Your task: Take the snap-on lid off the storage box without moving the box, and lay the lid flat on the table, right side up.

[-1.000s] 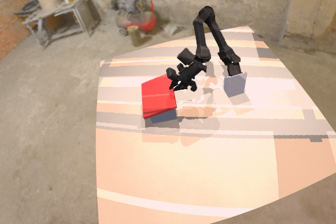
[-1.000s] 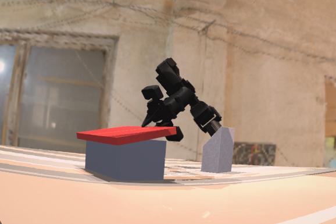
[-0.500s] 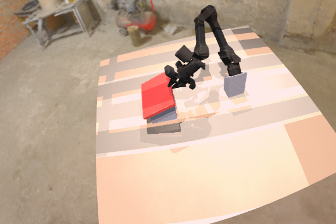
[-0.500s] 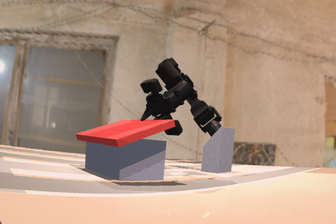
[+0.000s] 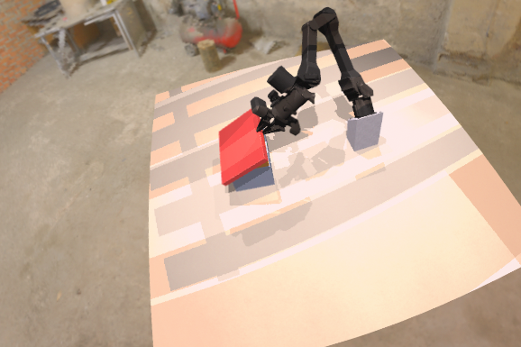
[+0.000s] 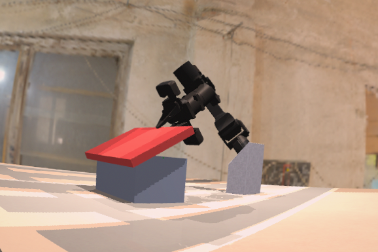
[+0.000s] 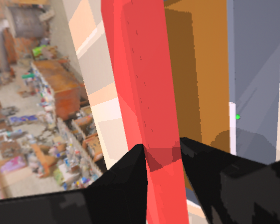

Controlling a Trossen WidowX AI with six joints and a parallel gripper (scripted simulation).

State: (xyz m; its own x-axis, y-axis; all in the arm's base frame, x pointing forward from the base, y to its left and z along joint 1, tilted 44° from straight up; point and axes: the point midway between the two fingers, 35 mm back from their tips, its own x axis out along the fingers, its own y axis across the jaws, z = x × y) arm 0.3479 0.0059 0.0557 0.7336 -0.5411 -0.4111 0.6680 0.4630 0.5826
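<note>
My gripper tip is now 70 mm short of the red lid, 10 mm to the left of it and 40 mm above it. Round my gripper tip: blue-grey storage box 50 mm ahead, 10 mm to the right, 110 mm below.
</note>
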